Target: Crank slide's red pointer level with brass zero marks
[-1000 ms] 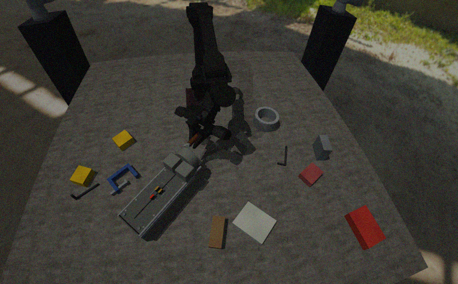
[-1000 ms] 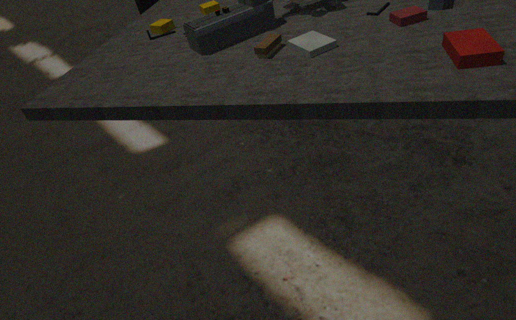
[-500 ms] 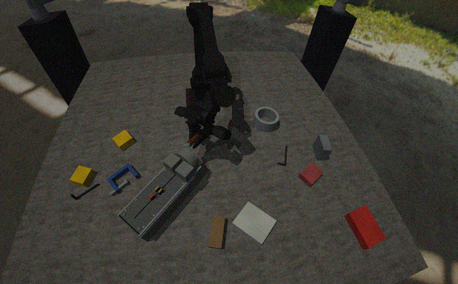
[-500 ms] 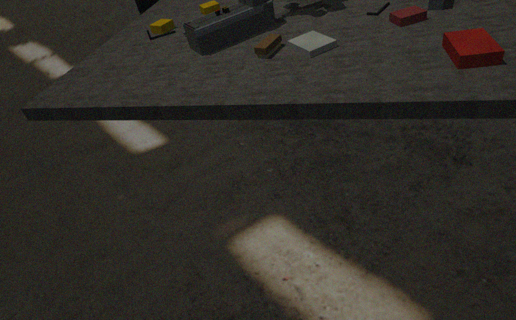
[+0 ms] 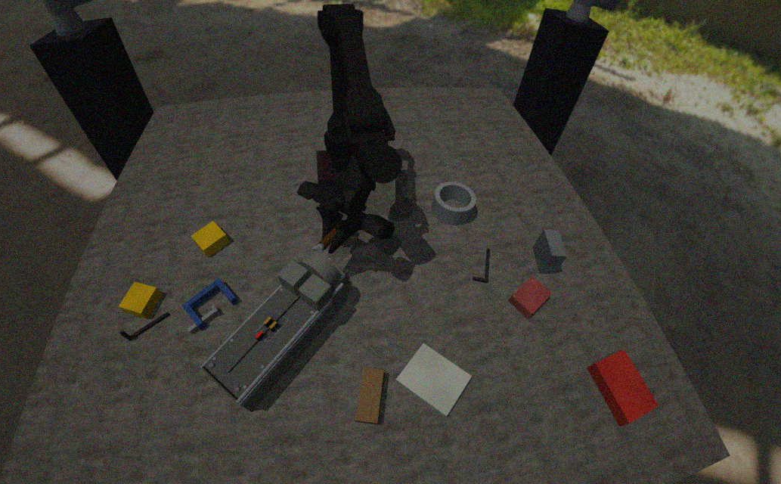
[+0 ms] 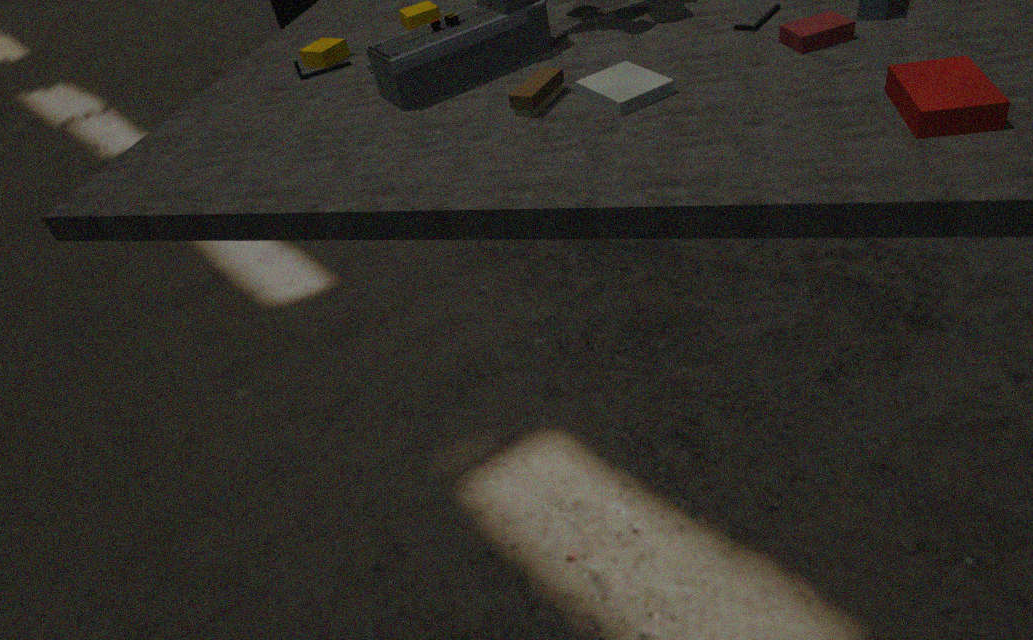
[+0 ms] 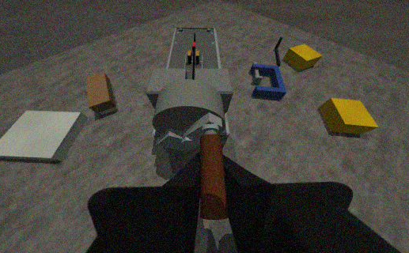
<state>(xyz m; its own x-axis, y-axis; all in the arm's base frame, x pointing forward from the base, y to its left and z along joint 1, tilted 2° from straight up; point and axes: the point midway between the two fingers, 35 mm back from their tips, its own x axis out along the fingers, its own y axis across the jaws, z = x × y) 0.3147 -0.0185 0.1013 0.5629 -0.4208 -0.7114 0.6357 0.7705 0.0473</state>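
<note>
The brown crank handle is 1 cm behind my gripper tip, 1 cm to the left of it and 3 cm above it. Also, from my gripper tip: white plate: 23 cm ahead, 18 cm to the left, 8 cm below; red pointer: 16 cm ahead, 11 cm to the right, 1 cm below; brown block: 25 cm ahead, 6 cm to the left, 7 cm below.
</note>
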